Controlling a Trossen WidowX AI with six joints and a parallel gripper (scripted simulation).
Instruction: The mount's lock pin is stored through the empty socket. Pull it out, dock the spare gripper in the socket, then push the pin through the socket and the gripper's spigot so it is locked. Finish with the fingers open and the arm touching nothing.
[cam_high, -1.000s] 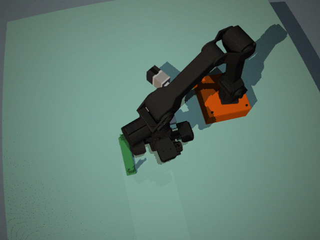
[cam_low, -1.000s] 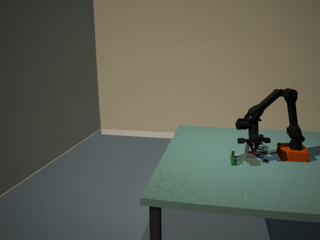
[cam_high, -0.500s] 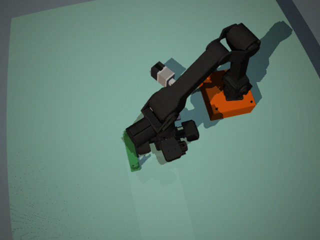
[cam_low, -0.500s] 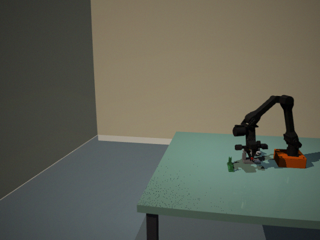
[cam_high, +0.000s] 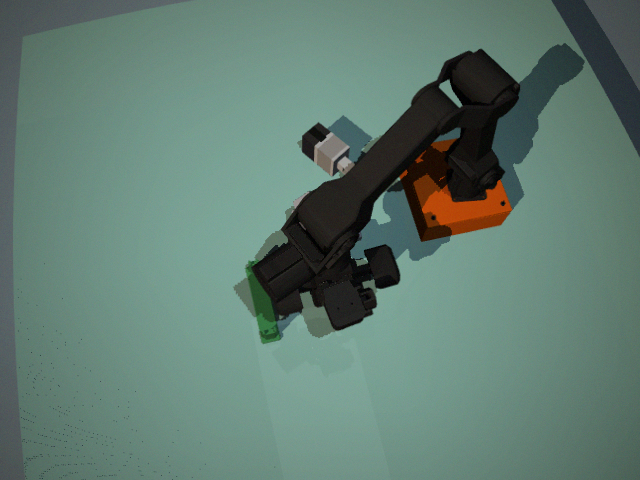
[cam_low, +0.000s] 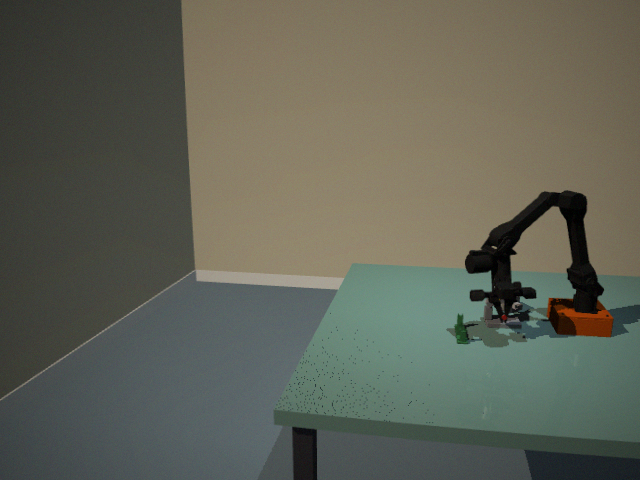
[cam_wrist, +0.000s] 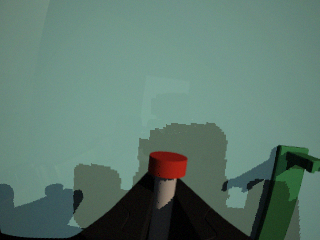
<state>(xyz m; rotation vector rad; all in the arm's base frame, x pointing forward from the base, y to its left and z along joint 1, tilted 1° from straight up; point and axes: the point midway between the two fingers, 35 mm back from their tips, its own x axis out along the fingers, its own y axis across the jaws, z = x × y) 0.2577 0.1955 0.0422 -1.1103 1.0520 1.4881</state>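
Right now the green cradle is 12 cm ahead of my gripper tip, 4 cm below it and 3 cm to the right of it. From my gripper tip the other things lie so: spare gripper: 31 cm to the right, 4 cm below, 2 cm behind; grey mount: 16 cm to the right, 2 cm ahead, 1 cm below.
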